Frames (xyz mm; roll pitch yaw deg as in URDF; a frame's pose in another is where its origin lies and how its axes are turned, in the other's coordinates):
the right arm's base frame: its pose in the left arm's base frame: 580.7 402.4 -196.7 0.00 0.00 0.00
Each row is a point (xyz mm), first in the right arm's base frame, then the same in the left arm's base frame.
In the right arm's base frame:
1: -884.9 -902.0 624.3
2: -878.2 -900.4 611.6
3: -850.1 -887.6 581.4
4: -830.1 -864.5 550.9
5: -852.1 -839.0 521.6
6: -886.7 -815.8 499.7
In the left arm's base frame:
1: -304.2 -499.6 427.6
2: -297.5 -498.0 414.9
3: -269.4 -485.2 384.7
4: -249.4 -462.1 354.2
5: -271.4 -436.6 324.9
6: -306.0 -413.4 303.0

